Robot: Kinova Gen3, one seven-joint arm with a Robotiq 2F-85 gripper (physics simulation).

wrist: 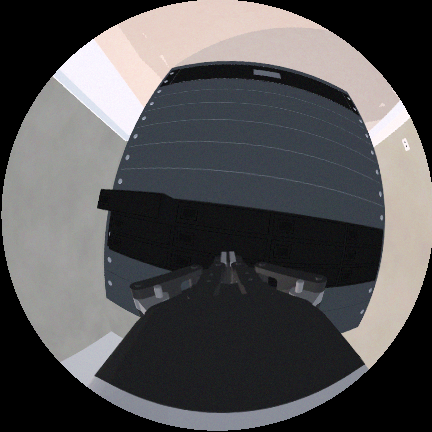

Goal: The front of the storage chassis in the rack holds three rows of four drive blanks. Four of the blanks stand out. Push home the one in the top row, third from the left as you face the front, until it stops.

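Frame: origin at the arm's base, x ahead, y right, z down, level; millimetres.
Seen in the pictures: gripper, fingertip midpoint: [227, 259].
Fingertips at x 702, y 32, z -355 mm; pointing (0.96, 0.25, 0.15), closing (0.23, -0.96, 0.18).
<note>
A point is followed by its place in that frame.
The black storage chassis spans the rack below the grey panels, its front turned towards the camera. The top-row blank third from the left [312, 229] @(z -311, x 716, y -61 mm) shows right of the fingertips and higher in the view; how far it stands out is hard to tell. The top-left blank [132, 199] @(z -307, x 652, y 134 mm) plainly juts out past its neighbours. The top-row second blank [225, 214] @(z -307, x 701, y 41 mm) lies between them. My gripper [227, 259] @(z -355, x 702, y 32 mm) is shut and empty, its tips in front of the lower part of the chassis, around the second column. Gripper and arm hide parts of the lower rows; contact cannot be made out.
Grey blank panels [250, 130] @(z -181, x 718, y 25 mm) fill the rack above the chassis, with a black unit [215, 74] @(z -7, x 707, y 103 mm) at the top. More grey panel [350, 307] @(z -432, x 750, y -189 mm) shows below. The jutting top-left blank is an obstacle at the left. A wall [55, 200] stands left of the rack.
</note>
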